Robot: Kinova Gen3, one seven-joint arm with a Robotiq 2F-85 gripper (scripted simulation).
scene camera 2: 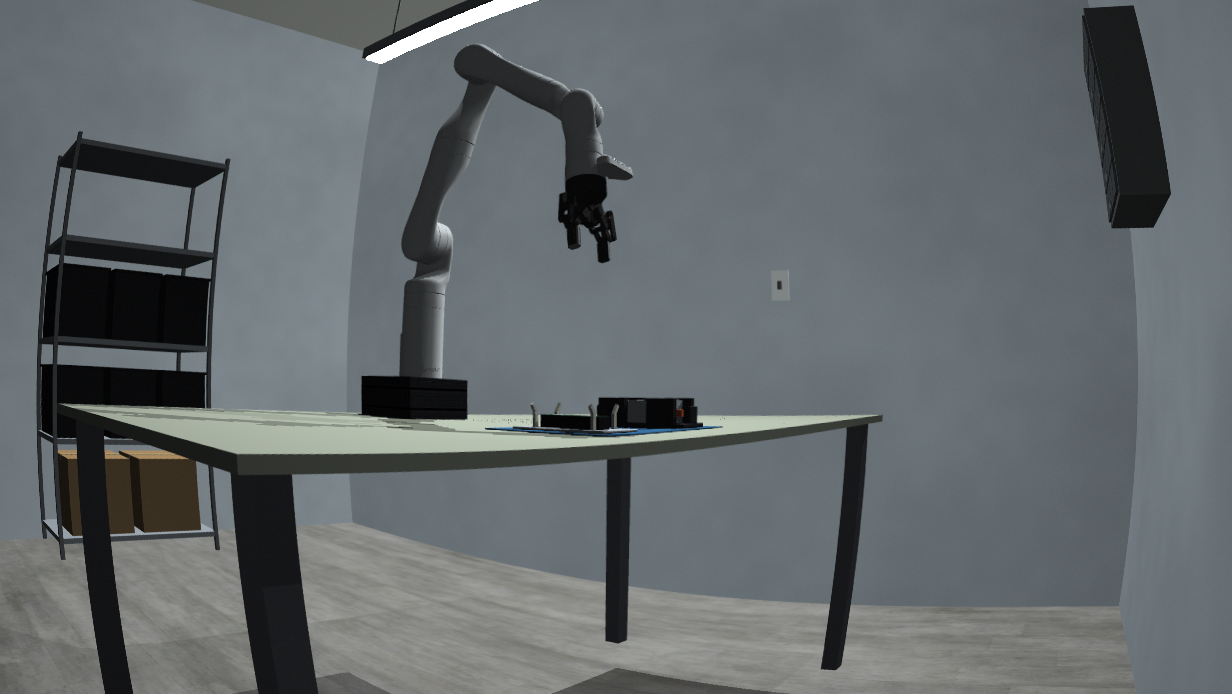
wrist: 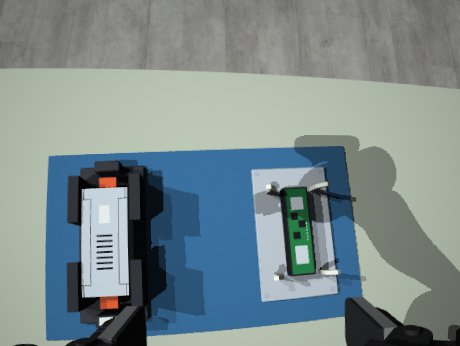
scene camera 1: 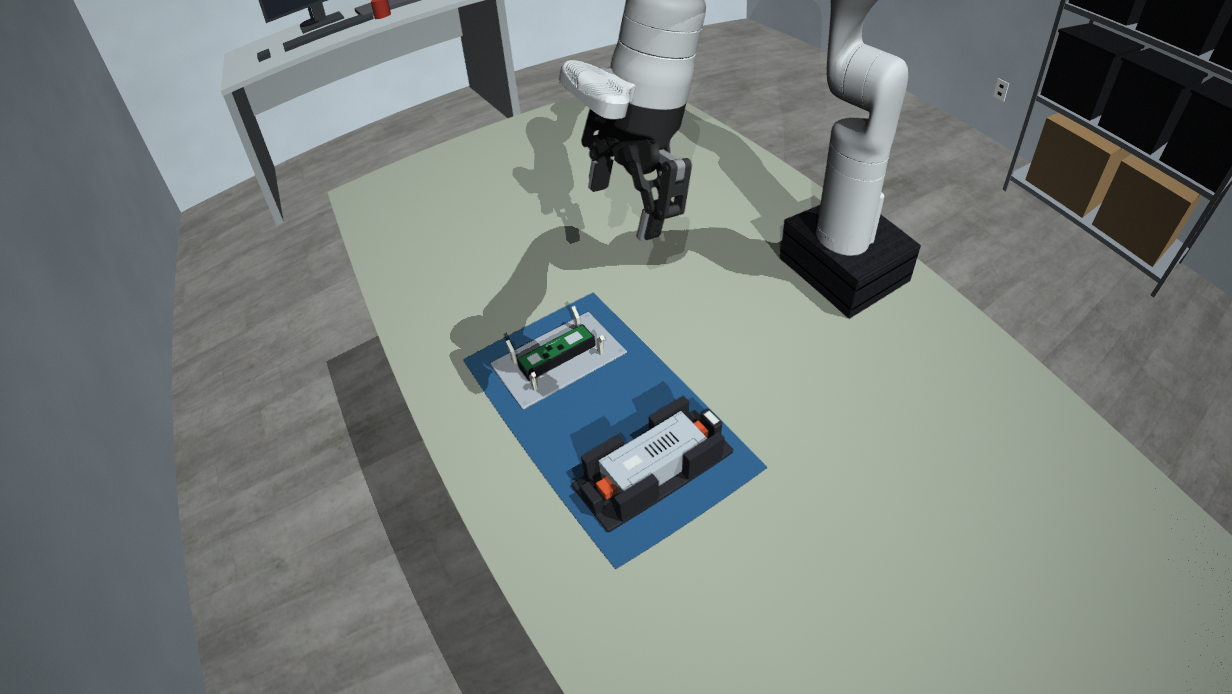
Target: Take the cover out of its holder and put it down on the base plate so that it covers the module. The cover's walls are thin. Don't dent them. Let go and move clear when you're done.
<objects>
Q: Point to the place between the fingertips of my gripper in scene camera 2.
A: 589, 255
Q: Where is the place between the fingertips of my gripper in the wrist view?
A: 245, 325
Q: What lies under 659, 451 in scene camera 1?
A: A grey cover.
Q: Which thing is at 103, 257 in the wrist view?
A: A grey cover.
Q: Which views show my gripper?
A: Scene camera 2, the wrist view and scene camera 1: all of them.
</objects>
